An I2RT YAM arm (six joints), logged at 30 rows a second.
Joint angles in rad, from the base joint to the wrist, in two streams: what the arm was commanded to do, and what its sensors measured. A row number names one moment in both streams.
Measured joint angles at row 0:
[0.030 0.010 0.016 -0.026 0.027 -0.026]
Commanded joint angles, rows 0 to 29:
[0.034 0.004 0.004 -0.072 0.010 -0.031]
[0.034 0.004 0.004 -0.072 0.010 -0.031]
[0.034 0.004 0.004 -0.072 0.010 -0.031]
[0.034 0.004 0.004 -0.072 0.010 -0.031]
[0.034 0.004 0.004 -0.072 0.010 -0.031]
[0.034 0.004 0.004 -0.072 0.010 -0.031]
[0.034 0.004 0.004 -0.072 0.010 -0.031]
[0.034 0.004 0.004 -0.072 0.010 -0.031]
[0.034 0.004 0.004 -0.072 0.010 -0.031]
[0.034 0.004 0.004 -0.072 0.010 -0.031]
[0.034 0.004 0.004 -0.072 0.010 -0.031]
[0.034 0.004 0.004 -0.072 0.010 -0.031]
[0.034 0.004 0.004 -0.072 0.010 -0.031]
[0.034 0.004 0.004 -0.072 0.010 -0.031]
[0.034 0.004 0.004 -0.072 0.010 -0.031]
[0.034 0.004 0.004 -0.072 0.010 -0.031]
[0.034 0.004 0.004 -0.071 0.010 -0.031]
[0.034 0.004 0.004 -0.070 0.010 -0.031]
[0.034 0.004 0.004 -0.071 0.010 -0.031]
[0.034 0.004 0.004 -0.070 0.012 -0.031]
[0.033 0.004 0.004 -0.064 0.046 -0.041]
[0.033 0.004 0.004 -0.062 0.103 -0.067]
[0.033 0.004 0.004 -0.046 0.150 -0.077]
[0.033 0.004 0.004 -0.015 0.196 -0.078]
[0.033 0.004 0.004 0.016 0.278 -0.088]
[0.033 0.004 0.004 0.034 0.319 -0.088]
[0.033 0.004 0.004 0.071 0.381 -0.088]
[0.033 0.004 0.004 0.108 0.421 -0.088]
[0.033 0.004 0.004 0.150 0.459 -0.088]
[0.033 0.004 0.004 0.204 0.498 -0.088]
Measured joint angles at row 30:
[0.031 0.010 0.007 0.138 0.302 -0.072]
